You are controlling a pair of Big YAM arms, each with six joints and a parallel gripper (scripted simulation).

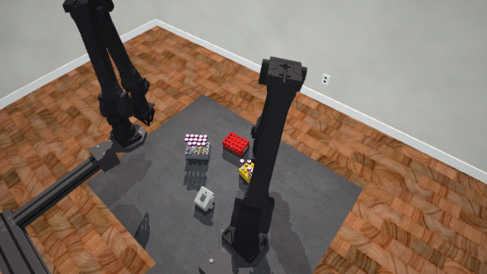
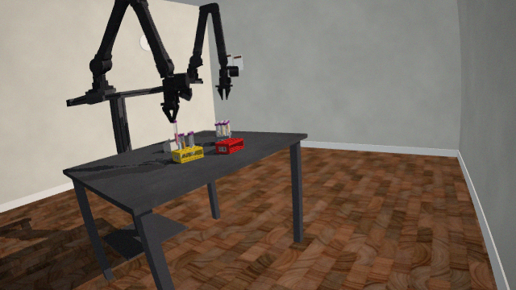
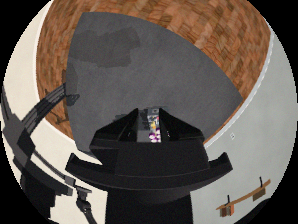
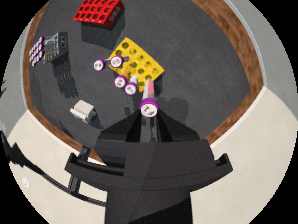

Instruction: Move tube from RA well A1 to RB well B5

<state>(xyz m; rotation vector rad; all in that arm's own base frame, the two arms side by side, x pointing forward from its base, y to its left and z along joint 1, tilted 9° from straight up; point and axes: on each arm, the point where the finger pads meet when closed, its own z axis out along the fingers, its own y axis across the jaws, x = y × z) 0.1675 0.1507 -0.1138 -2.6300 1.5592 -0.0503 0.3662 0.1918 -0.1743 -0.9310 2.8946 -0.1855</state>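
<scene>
My right hand is 10 mm short of the yellow rack, 60 mm to the right of it and 170 mm above it. From my right hand the other things lie so: red rack 110 mm ahead, 260 mm to the left, 170 mm below.
</scene>
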